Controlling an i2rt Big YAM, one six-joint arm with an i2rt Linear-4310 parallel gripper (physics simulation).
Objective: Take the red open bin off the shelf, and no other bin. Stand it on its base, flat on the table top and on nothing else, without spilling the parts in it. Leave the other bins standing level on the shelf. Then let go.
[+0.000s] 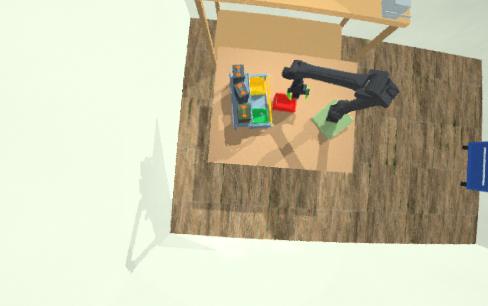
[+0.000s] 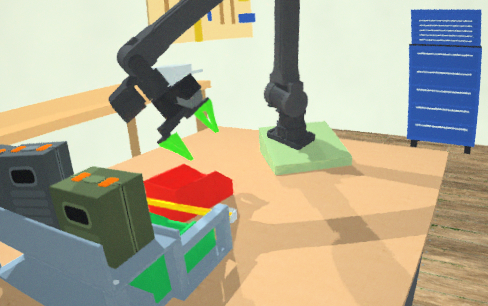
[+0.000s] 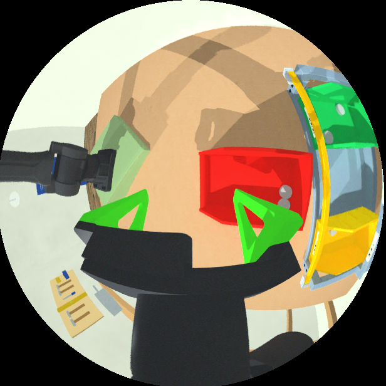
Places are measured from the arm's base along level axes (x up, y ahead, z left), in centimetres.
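Pixels of known places: gripper, between the fingertips: (image 2: 205,145); arm's base, origin of its link: (image 1: 333,114) (image 2: 290,137).
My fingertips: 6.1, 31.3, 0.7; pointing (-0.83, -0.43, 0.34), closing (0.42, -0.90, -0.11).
Note:
For each thing: its top centre in the pictures, then the offset to it from my fingertips, as dx, dy, dz. "spot": a spot on its surface instead. Level surfaces: height alone.
- red open bin, centre of its top: (image 2: 188,172) (image 1: 286,101) -4.3, +6.2, +1.1
- table top, height of its surface: dx -11.8
- shelf, a spot on its surface: (image 2: 172,265) spot: -5.4, +27.4, +26.1
- green bin, centre of its top: (image 2: 156,225) (image 1: 257,115) -3.7, +24.3, +17.5
- yellow bin, centre of its top: (image 1: 254,83) -3.7, +32.2, -4.3
- olive case, centre of its top: (image 2: 94,178) (image 1: 244,111) +8.1, +33.5, +20.9
The red open bin (image 1: 284,103) (image 2: 172,184) (image 3: 250,167) stands upright on its base on the table top (image 1: 260,150) (image 2: 310,215) (image 3: 175,110), in front of the shelf (image 1: 270,100) (image 2: 172,265) (image 3: 323,175) and close to its yellow front rail. Grey round parts (image 3: 285,192) lie inside it. My gripper (image 1: 298,95) (image 2: 205,145) (image 3: 190,193) is wide open and empty, above the bin's outer end and apart from it. The green bin (image 1: 260,116) (image 2: 201,250) (image 3: 345,131) and yellow bin (image 1: 257,85) (image 3: 345,250) sit in the shelf and look level, either side of a bare slot.
Two dark cases (image 1: 238,70) (image 1: 242,91) and an olive case (image 1: 244,113) (image 2: 95,215) stand at the shelf's back. The arm's base is on a pale green block (image 1: 327,129) (image 2: 315,162) (image 3: 120,170). A wooden bench (image 1: 300,7) (image 2: 55,107) stands beyond the table.

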